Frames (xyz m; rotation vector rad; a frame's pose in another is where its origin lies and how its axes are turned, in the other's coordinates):
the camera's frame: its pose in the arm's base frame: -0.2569 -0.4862 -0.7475 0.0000 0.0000 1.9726
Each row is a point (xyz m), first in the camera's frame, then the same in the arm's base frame.
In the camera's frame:
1: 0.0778 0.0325 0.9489
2: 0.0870 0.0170 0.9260
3: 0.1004 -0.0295 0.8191
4: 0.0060 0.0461 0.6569
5: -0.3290 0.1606 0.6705
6: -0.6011 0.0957 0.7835
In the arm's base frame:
1: -0.3172 -0.4273 0.2014
2: -0.3066 -0.4128 0.1785
3: -0.2690 -0.3823 0.0716
4: -0.3017 -0.4987 -0.0906
5: -0.2760 -0.8518 -0.0770
6: -0.1099 -1.0769 0.0360

